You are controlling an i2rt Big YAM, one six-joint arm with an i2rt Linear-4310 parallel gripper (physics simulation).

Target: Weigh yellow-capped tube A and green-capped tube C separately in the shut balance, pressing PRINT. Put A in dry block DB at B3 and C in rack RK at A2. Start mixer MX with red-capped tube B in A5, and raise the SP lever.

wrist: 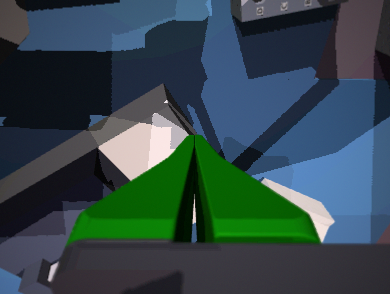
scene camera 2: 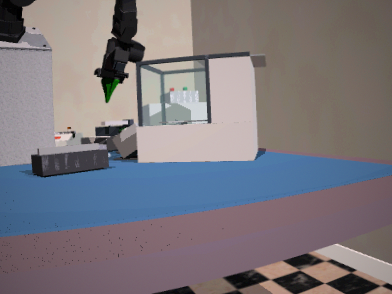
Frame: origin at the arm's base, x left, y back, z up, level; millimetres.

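Where they show: gripper, fingertip midpoint: [wrist: 194, 147] [scene camera 2: 106, 102]; arm's base, origin of the base link: [scene camera 2: 6, 34].
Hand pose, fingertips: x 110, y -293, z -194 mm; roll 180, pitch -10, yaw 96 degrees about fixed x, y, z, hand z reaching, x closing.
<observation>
Each offset is from my fingertips to the top centre of the thing. "*": to the spot under its first point. Level surfaces: height alone.
My gripper [scene camera 2: 107, 101] [wrist: 194, 147] is shut, with nothing between its green fingers. It hangs in the air left of the balance in the scene view. The balance {* dx -456, dy -115, dz -116 mm} [scene camera 2: 197, 142] is a white box with a dark-framed glass chamber. Through the glass show a red cap [scene camera 2: 172, 89] and a green cap [scene camera 2: 185, 88] on tubes in a pale rack; whether they stand behind the chamber is hard to tell. A grey block with lettered marks {* dx -36, dy +79, dz -125 mm} [wrist: 272, 11] shows at the top of the wrist view, beyond the fingertips. I cannot make out the yellow cap, the PRINT button or the SP lever.
A low dark grey block {dx -436, dy +132, dz -107 mm} [scene camera 2: 70, 161] lies at the left on the blue mat {dz -155 mm} [scene camera 2: 200, 185]. A tall speckled box [scene camera 2: 25, 105] stands behind it. A tilted grey thing {* dx -309, dy -3, dz -112 mm} [scene camera 2: 127, 141] and a dark device {dx +151, dy -40, dz -53 mm} [scene camera 2: 111, 131] are beside the balance. A pale angular body {* dx +81, dy -24, dz -110 mm} [wrist: 135, 150] lies below-left of the fingertips.
</observation>
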